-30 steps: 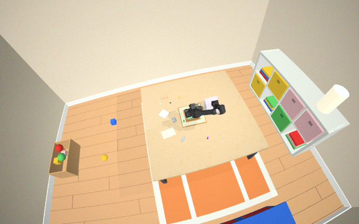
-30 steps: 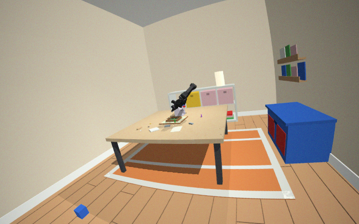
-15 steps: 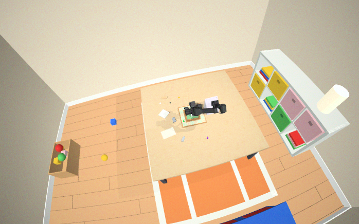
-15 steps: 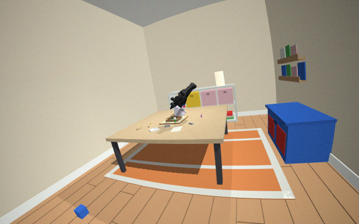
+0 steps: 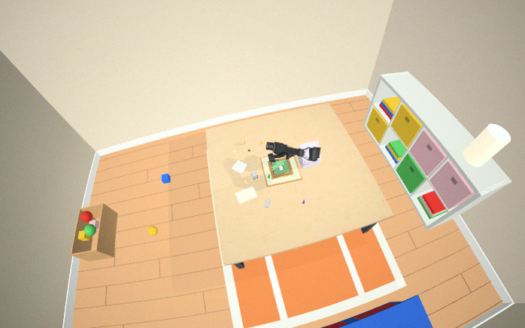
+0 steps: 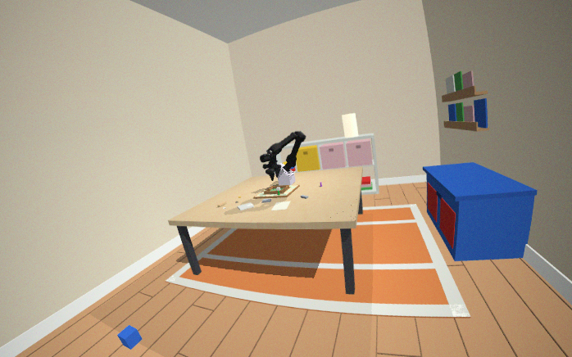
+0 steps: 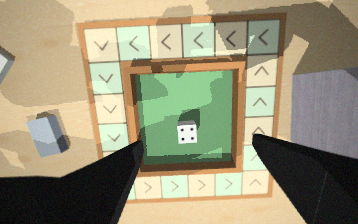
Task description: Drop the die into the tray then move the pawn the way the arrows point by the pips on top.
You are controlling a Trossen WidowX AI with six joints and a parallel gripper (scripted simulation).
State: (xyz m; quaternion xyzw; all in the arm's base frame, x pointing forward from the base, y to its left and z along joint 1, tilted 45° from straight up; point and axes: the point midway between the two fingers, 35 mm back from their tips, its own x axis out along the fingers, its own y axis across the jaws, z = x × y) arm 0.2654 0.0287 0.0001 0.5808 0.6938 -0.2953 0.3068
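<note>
My gripper tip is 110 mm short of the green pawn, 80 mm to the right of it and 80 mm above it. The rest, counted from my gripper tip: grey block (220 mm ahead, 100 mm below, 30 mm to the left); green dice tray (100 mm below); white die (80 mm below, 20 mm to the left).
</note>
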